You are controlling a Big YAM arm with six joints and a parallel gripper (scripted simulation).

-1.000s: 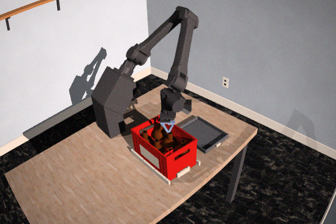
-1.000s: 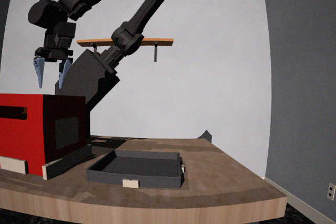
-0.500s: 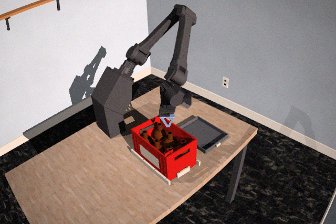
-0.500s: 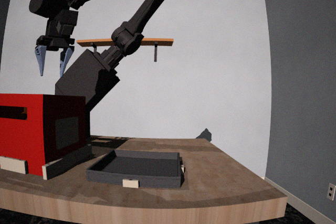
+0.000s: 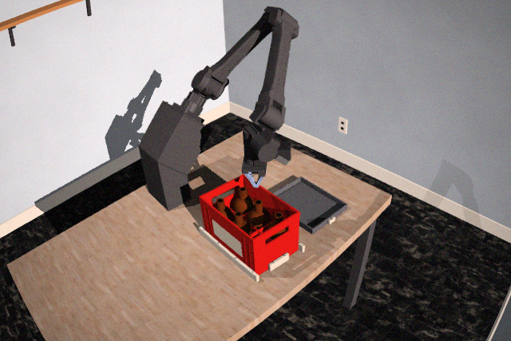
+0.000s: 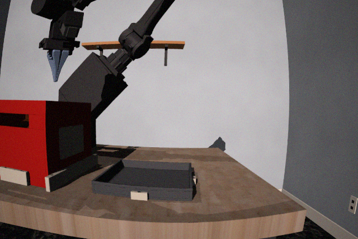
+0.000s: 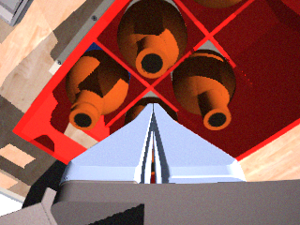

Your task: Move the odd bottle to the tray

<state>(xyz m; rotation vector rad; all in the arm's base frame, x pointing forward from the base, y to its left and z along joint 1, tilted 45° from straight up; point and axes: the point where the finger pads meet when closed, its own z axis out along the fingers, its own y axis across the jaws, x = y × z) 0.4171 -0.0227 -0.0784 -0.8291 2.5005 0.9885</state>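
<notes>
Right now the red crate is 4 cm to the right of my hand and 15 cm below it. From my hand the other things lie so: dark grey tray 2 cm ahead, 24 cm to the left, 22 cm below.
</notes>
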